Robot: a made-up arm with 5 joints.
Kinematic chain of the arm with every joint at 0, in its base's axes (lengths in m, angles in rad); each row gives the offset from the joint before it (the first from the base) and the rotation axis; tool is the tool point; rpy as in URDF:
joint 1: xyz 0.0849 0 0.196 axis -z
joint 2: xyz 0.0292 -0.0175 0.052 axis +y
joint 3: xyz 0.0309 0 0.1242 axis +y
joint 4: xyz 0.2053 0 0.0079 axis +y
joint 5: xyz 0.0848 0.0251 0 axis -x
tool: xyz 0 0 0 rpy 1.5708 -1.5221 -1.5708
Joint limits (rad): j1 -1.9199..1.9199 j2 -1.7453..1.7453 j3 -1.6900..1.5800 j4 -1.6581..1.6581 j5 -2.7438..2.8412
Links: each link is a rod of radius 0.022 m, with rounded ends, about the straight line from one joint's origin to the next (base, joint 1, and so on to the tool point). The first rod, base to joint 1, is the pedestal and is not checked.
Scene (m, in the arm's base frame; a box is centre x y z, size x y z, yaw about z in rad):
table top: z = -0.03
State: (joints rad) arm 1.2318 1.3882 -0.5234 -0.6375 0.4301
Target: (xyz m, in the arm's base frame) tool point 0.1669 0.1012 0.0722
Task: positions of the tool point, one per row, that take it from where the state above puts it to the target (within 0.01 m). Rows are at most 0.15 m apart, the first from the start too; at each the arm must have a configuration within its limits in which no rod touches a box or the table.
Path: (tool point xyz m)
1: 0.2986 -0.2780 0.0539
2: 0.3443 -0.1846 0.0429
3: 0.3535 -0.0892 0.0373
4: 0.3304 -0.0054 0.0374
5: 0.2839 0.0569 0.0433
6: 0.2254 0.0924 0.0550
7: 0.1669 0.1012 0.0722

